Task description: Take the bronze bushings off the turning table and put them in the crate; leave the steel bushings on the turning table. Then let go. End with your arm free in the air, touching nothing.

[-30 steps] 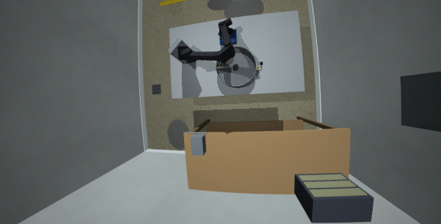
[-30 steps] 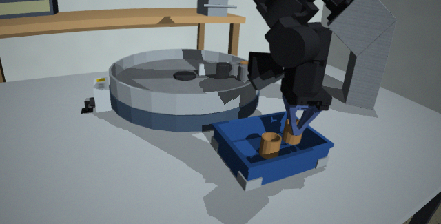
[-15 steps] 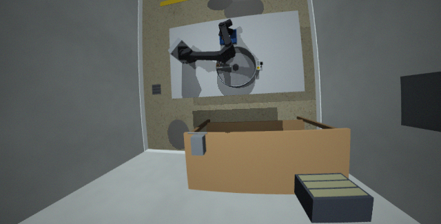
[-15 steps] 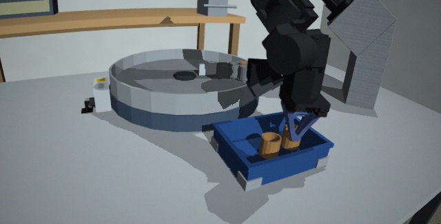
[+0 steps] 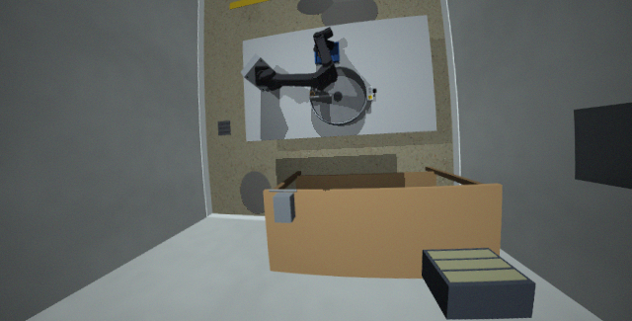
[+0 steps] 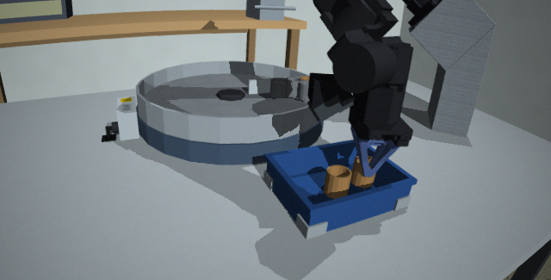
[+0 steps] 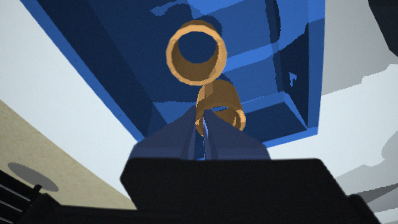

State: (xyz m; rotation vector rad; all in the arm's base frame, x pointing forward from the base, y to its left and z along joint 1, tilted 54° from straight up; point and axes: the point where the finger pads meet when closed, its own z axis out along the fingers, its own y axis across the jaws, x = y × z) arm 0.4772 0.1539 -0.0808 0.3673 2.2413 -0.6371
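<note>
Now: hand 40 mm short of the crate, 20 mm to the left of it and 20 mm above it. The rest, counted from my hand: turning table 370 mm to the right, 40 mm ahead, 10 mm above.
</note>
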